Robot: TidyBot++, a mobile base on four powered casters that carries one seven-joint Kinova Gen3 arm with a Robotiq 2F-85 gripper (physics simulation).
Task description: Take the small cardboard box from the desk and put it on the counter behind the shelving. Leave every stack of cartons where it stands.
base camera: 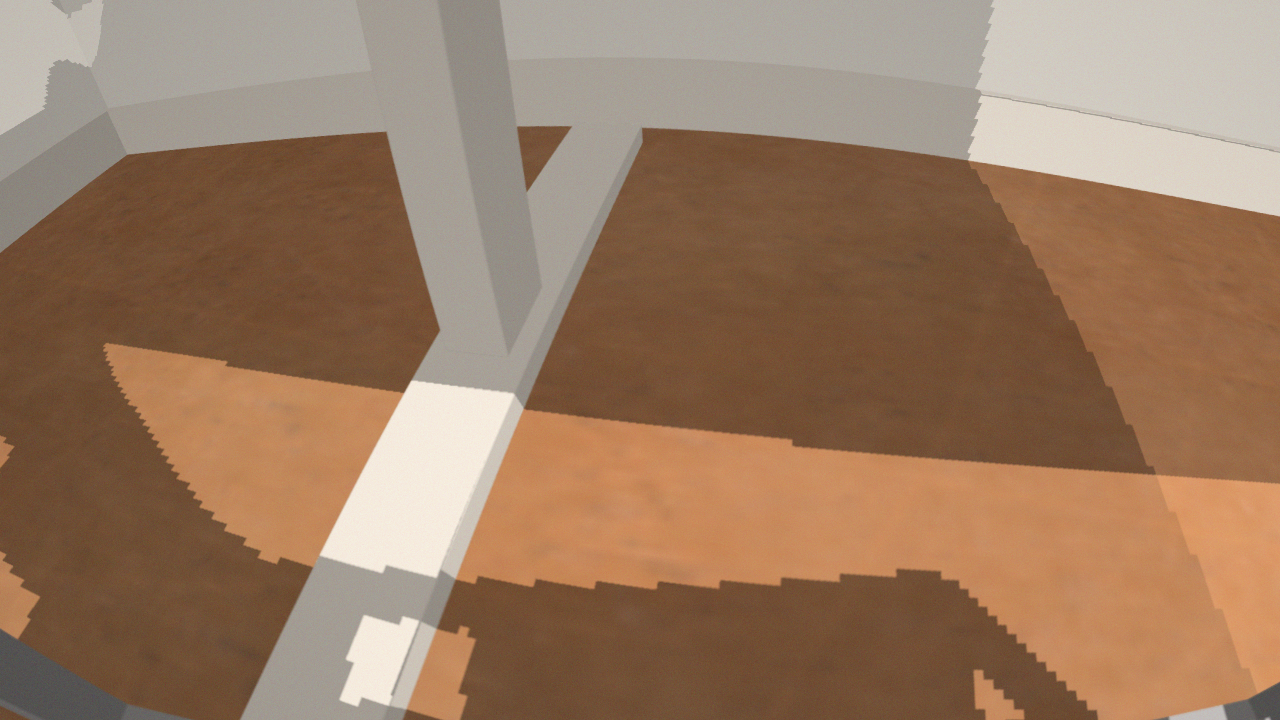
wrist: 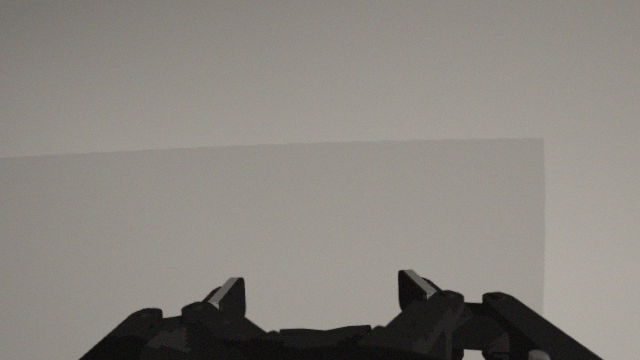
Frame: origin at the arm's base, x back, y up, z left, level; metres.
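Seen in the pictures: gripper, fingertip midpoint: (wrist: 322, 291).
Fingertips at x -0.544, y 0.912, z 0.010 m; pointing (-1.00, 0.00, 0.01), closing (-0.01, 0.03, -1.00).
Note:
A point is followed by its place in that frame.
My gripper (wrist: 322, 291) @(x -0.544, y 0.912, z 0.010 m) is open in the wrist view, with its two dark fingers spread wide at the bottom. A plain grey wall (wrist: 320, 90) @(x -0.879, y 1.138, z 0.007 m) shows between and above the fingers, with a darker shadow across its lower part. The small cardboard box, the desk top, the counter, the shelving and the stacks of cartons do not show in either view. The gripper's place relative to the box cannot be told from these frames.
In the base camera view, a pale upright post (base camera: 447, 179) @(x -0.448, y -0.229, z 0.131 m) stands on a long pale foot bar (base camera: 420, 474) close in front of the base, left of centre. The brown floor (base camera: 760, 295) @(x -0.540, y -0.397, z -0.068 m) runs back to a wall with a pale skirting (base camera: 760, 102) @(x -0.847, y -0.354, z -0.104 m).

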